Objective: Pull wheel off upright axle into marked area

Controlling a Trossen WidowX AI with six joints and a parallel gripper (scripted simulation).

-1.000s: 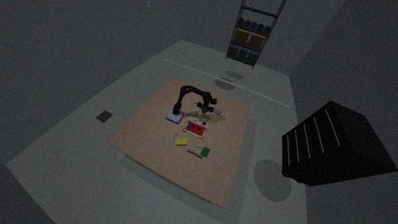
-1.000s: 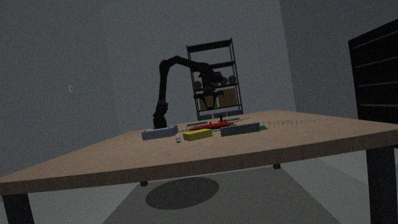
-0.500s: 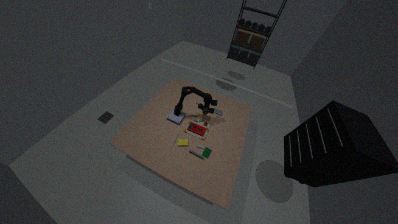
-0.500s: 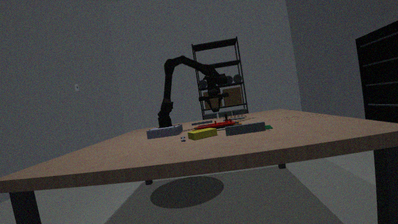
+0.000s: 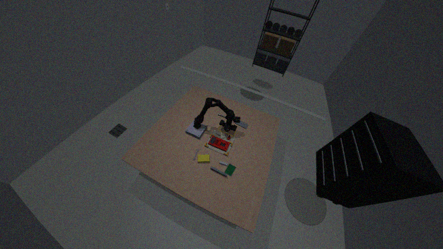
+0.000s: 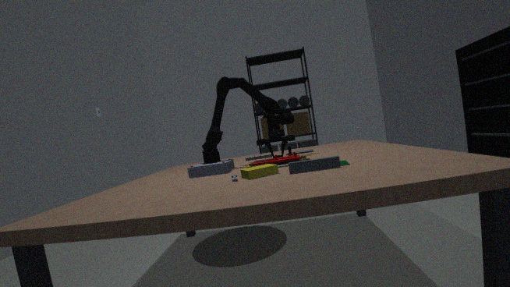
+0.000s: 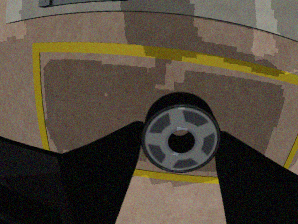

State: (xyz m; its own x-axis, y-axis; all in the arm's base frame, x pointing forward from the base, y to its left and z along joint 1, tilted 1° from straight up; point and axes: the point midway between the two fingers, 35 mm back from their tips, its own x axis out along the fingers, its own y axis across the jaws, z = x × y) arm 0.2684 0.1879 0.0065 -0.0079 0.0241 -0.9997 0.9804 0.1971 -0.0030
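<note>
My gripper tip is now right at the wheel. Round my gripper tip: yellow block (2 cm ahead, 42 cm to the right).
</note>
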